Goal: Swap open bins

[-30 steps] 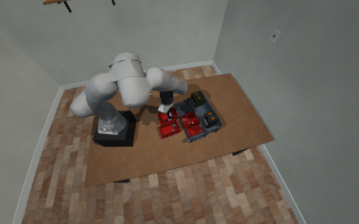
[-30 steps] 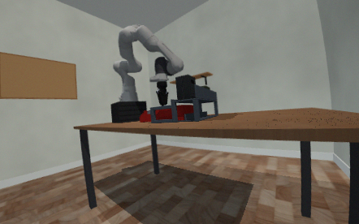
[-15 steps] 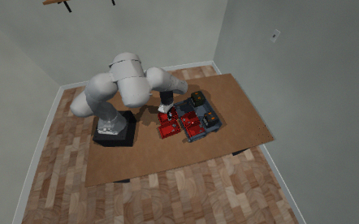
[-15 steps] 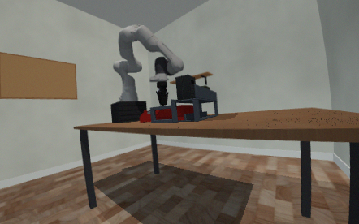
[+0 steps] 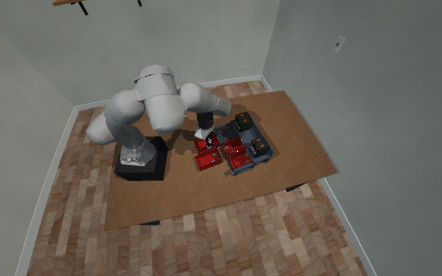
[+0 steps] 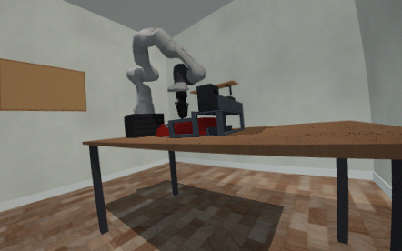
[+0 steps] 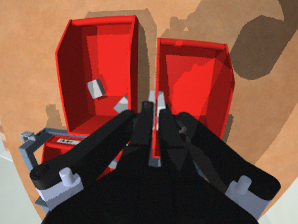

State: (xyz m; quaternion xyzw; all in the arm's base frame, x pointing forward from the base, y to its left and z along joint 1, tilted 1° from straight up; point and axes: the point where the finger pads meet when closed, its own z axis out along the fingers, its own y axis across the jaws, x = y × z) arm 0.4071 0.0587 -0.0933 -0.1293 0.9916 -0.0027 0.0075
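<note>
The grey shelf lip is 110 mm ahead of my hand, 40 mm to the right of it and 70 mm below it. Round my hand: black box: 320 mm ahead, 110 mm to the right, 90 mm above.
</note>
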